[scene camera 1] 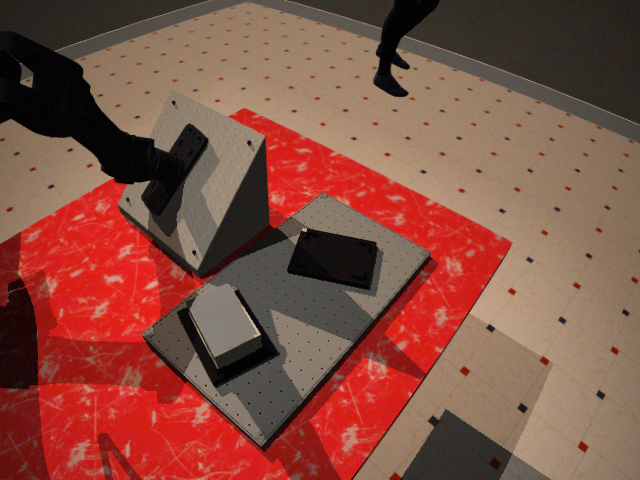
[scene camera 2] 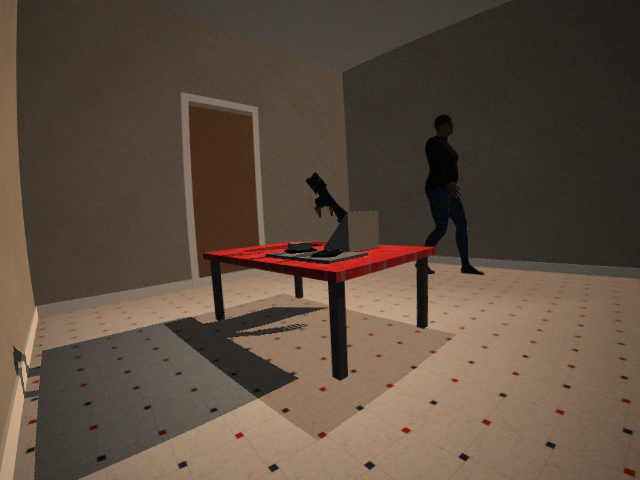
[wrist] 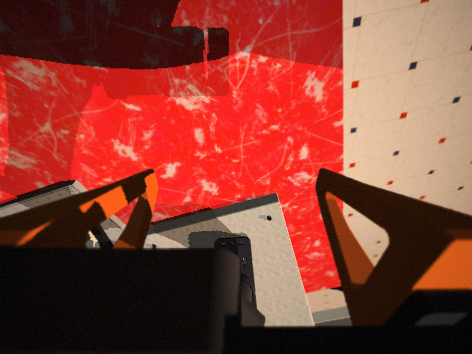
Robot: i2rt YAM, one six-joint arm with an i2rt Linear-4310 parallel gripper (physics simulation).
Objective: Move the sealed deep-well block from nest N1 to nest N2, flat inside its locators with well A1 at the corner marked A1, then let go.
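Places are measured from the arm's base along level axes (x ahead, y left, z up), in centimetres.
Where they show: gripper, fingertip midpoint: (scene camera 2: pixel 326 216) (wrist: pixel 236 177); arm's base at its link origin: (scene camera 1: pixel 174 170) (scene camera 2: pixel 353 229).
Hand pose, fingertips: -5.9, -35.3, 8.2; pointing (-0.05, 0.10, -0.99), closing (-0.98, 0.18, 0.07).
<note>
Each offset is from my fingertips to the top centre of the thing, as dx, dy, dz. "*": to the spot under its first point. Level surfaces: height alone.
The deep-well block @(+39.2, +23.4, -14.1) (scene camera 1: pixel 224 325) (scene camera 2: pixel 299 246), with a flat light-grey top, sits in a black nest @(* +47.5, +26.3, -18.3) (scene camera 1: pixel 267 352), which I take as N1. The other black nest @(+39.4, +50.5, -17.7) (scene camera 1: pixel 333 258) (scene camera 2: pixel 327 253), taken as N2, holds no block and has a small pale mark at one corner. The lettering and well A1 are too small to read. My gripper (scene camera 2: pixel 324 211) (wrist: pixel 236 177) is open and empty, high above the table, with its orange fingers wide apart. It does not show in scene camera 1.
Both nests are on a perforated grey plate @(+40.6, +39.7, -19.4) (scene camera 1: pixel 320 330) (scene camera 2: pixel 279 254) on the red table @(dz -20.8) (scene camera 1: pixel 103 304) (scene camera 2: pixel 392 254). A sloped grey wedge (scene camera 1: pixel 235 206) (scene camera 2: pixel 363 229) (wrist: pixel 280 270) carries the arm's dark base beside the plate. A person (scene camera 1: pixel 390 62) (scene camera 2: pixel 442 170) stands beyond the table.
</note>
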